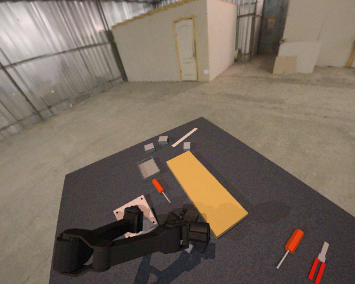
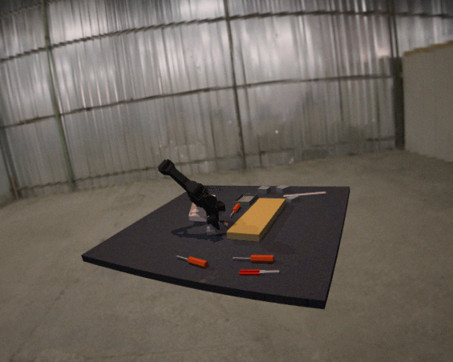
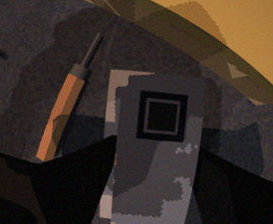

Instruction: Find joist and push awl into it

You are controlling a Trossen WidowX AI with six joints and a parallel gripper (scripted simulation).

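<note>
The awl lies 8 cm to the left of my gripper tip and 2 cm below it. Round my gripper tip: grey tray 48 cm to the left, 9 cm behind, 1 cm below; square light 3 cm above, 2 cm ahead, 1 cm to the left; grey stud finder 2 cm above, 1 cm ahead.
</note>
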